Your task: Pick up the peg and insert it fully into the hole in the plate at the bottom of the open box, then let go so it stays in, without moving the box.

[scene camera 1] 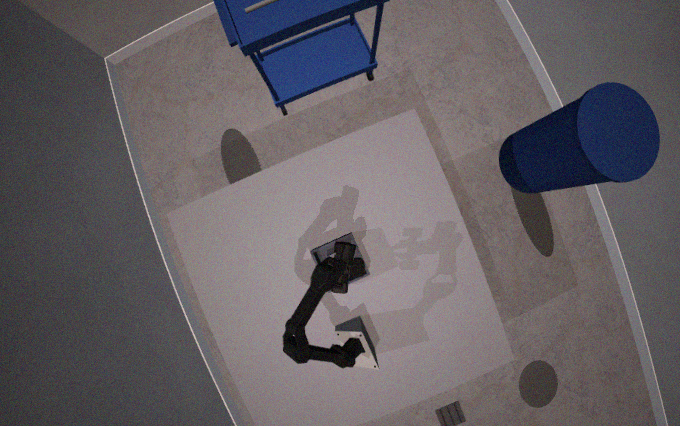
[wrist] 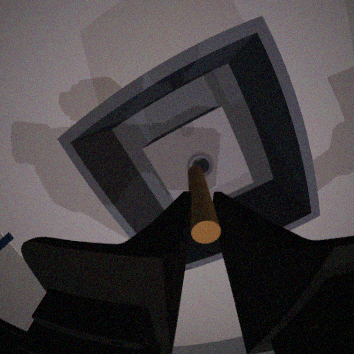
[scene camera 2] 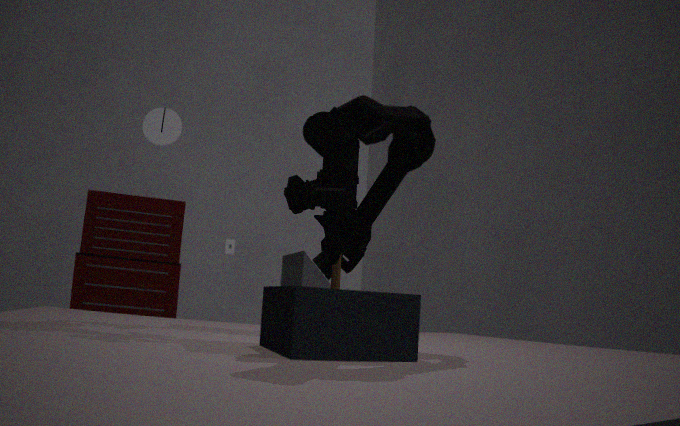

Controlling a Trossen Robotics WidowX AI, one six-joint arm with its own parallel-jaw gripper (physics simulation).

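Frame: origin at the arm's base, x ahead, y left, z up, level; millimetres.
Where they show: gripper, fingertip midpoint: [wrist: 201, 198] [scene camera 2: 333, 264]; arm's base, origin of the base link: [scene camera 1: 357, 344] [scene camera 2: 314, 275].
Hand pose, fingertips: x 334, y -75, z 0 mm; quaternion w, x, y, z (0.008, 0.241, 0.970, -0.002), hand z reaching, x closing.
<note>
Each offset is from my fingertips to the centre of the thing. "*": to the spot under its first point. Level surfaces: height alone.
The peg {dx +2, dy +4, dz -14 mm} [scene camera 2: 335, 281] [wrist: 202, 200], brown with an orange top face, stands nearly upright between the fingers. My gripper [scene camera 2: 338, 270] [wrist: 201, 198] is shut on it, above the open box. The dark, open box {dx -2, dy +9, dz -89 mm} [scene camera 1: 326, 247] [scene camera 2: 351, 323] [wrist: 265, 115] sits on the table. In the wrist view the light plate {dx -2, dy +9, dz -104 mm} [wrist: 234, 152] lies at its bottom, with a dark round hole {* dx -4, dy +17, dz -98 mm} [wrist: 203, 165]. The peg's lower end overlaps the left edge of the hole in that view; its height over the plate cannot be told. Scene camera 2 hides that end behind the box wall. The arm covers the fingers in scene camera 1.
The pale table {dz -138 mm} [scene camera 1: 240, 240] [scene camera 2: 150, 371] carries the arm and a grey slanted block [scene camera 1: 351, 323] [scene camera 2: 292, 269] near the arm's base. A blue cart [scene camera 1: 316, 62] and a large blue cylinder [scene camera 1: 617, 132] stand beyond the table. A red cabinet [scene camera 2: 132, 230] is in the background.
</note>
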